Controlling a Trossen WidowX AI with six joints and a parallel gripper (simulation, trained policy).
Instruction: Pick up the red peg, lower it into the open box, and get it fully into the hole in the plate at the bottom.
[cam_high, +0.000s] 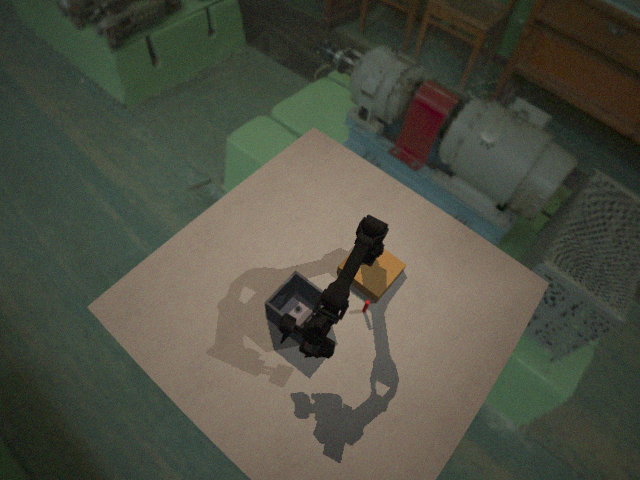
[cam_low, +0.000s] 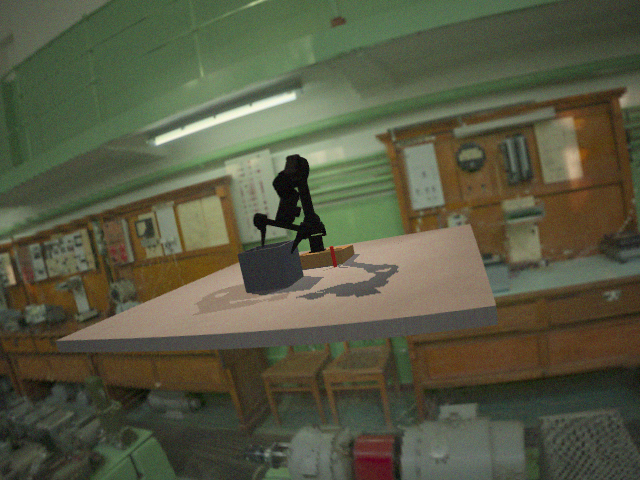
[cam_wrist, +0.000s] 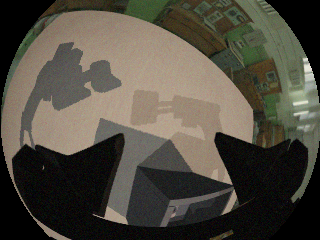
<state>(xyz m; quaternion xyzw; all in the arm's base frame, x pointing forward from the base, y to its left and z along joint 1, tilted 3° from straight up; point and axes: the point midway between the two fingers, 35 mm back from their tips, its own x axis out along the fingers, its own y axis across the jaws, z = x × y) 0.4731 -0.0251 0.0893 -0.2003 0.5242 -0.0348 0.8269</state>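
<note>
My gripper tip is now 30 cm past the red peg, 12 cm to the right of it and 9 cm above it. From my gripper tip the other things lie so: light grey plate 15 cm behind, 8 cm to the right, 9 cm below.
</note>
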